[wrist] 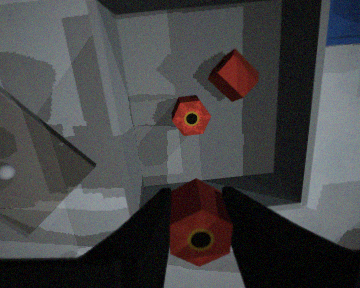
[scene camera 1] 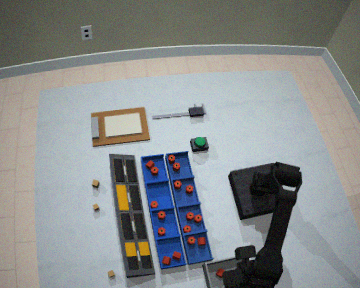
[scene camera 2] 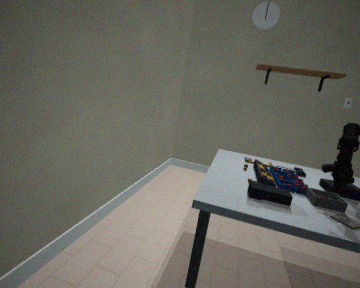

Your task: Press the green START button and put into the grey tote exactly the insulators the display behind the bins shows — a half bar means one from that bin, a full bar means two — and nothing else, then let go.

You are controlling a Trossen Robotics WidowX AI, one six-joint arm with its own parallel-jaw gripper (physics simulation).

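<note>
My gripper (wrist: 196,196) is shut on a red hexagonal insulator (wrist: 200,225), which overlaps the tote's near wall in the wrist view. The grey tote (wrist: 314,125) (scene camera 2: 325,201) holds two red insulators: one upright (wrist: 191,118) with its hole showing, one lying on its side (wrist: 234,76). In scene camera 1 the arm hides most of the tote. The display (scene camera 1: 140,274) shows a full yellow bar (scene camera 1: 122,197) in the second row, left column, and half bars (scene camera 1: 130,249) (scene camera 1: 144,248) in both columns of the bottom row. The green START button (scene camera 1: 200,142) stands beyond the bins.
Two rows of blue bins (scene camera 1: 172,262) (scene camera 1: 200,260) hold red insulators. A clipboard (scene camera 1: 146,131) and a caliper-like tool (scene camera 1: 196,111) lie at the back. Small tan blocks (scene camera 1: 95,183) (scene camera 1: 96,207) (scene camera 1: 111,274) lie left of the display. A flat brownish plate (wrist: 50,175) lies beside the tote.
</note>
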